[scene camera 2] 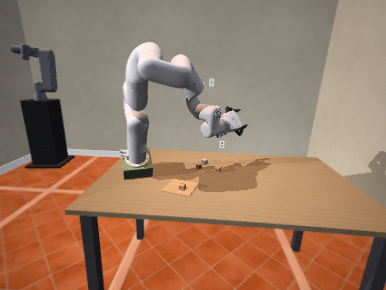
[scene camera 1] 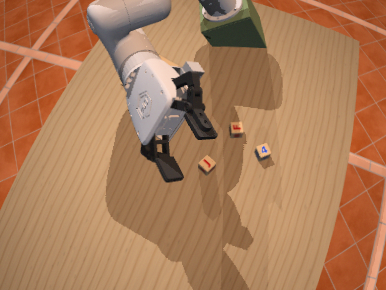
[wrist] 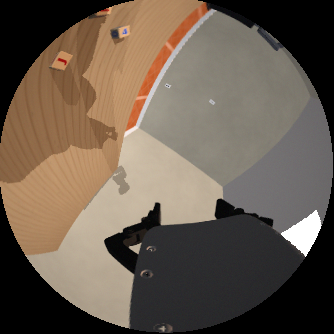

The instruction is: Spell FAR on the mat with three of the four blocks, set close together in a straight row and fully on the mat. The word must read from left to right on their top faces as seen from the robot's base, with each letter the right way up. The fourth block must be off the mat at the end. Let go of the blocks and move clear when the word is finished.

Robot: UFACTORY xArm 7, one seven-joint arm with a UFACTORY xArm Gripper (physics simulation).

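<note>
My gripper [scene camera 1: 191, 156] [scene camera 2: 241, 120] [wrist: 189, 210] is open and empty, tilted sideways high above the table. A block with a red mark like a J [scene camera 1: 207, 164] [scene camera 2: 218, 170] [wrist: 62, 61] lies on the table. A block with a red F [scene camera 1: 236, 129] [scene camera 2: 198, 165] [wrist: 104, 10] and a block with a blue mark like a 4 [scene camera 1: 262, 151] [scene camera 2: 205, 161] [wrist: 121, 33] lie near it, apart from each other. In scene camera 2 a block [scene camera 2: 182, 186] with a reddish mark, too small to read, sits on the orange mat [scene camera 2: 170, 187]. The arm hides most of the mat in scene camera 1.
The arm's green base [scene camera 1: 235, 32] [scene camera 2: 138, 172] stands at one end of the wooden table [scene camera 1: 310, 100] [scene camera 2: 280, 210]. The arm's shadow falls across the blocks' area. Another robot on a black pedestal [scene camera 2: 46, 132] stands away from the table.
</note>
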